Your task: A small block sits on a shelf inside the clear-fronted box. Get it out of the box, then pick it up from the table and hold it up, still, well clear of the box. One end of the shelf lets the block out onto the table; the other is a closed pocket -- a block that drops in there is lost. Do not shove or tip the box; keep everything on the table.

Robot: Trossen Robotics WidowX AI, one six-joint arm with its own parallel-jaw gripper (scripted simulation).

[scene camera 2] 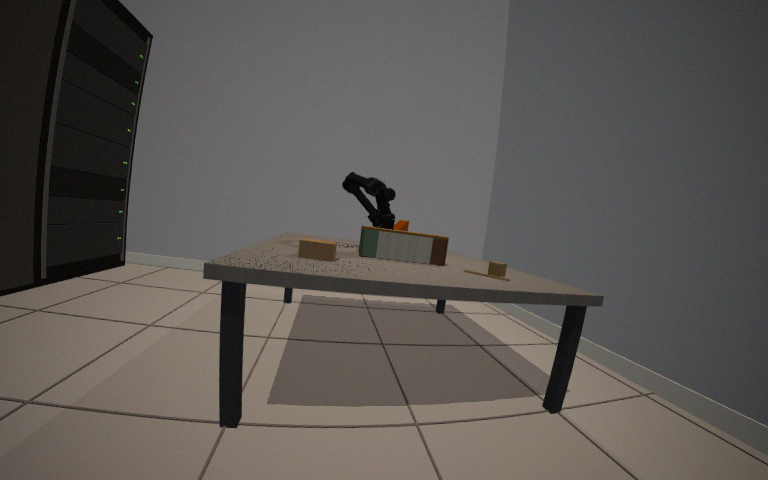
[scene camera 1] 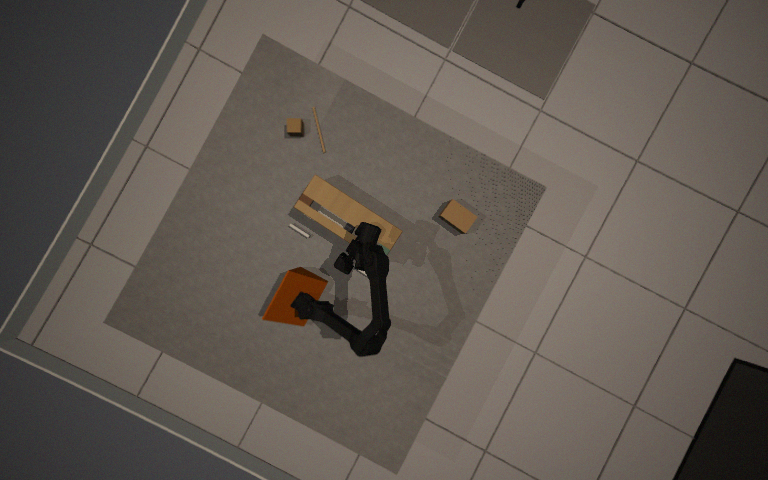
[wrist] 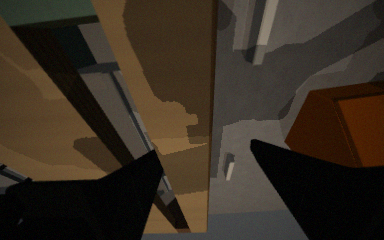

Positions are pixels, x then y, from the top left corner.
Labels:
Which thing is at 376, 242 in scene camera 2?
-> A clear-fronted box.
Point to a clear-fronted box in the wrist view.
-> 93, 93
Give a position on a clear-fronted box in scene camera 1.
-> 322, 202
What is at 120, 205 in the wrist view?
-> The gripper.

